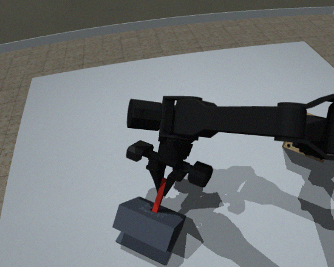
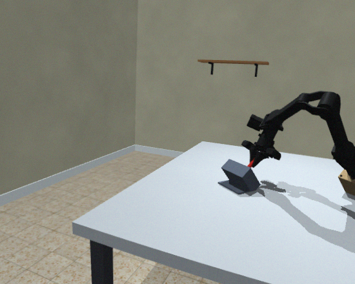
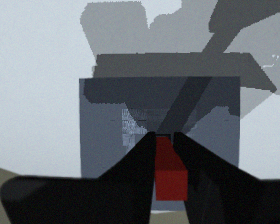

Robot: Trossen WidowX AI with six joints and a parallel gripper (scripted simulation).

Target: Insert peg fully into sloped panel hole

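The red peg is 1 cm ahead of my hand, 2 cm to the left of it and 2 cm below it. From my hand the other things lie so: flat base plate: 5 cm ahead, 8 cm to the left, 11 cm below.
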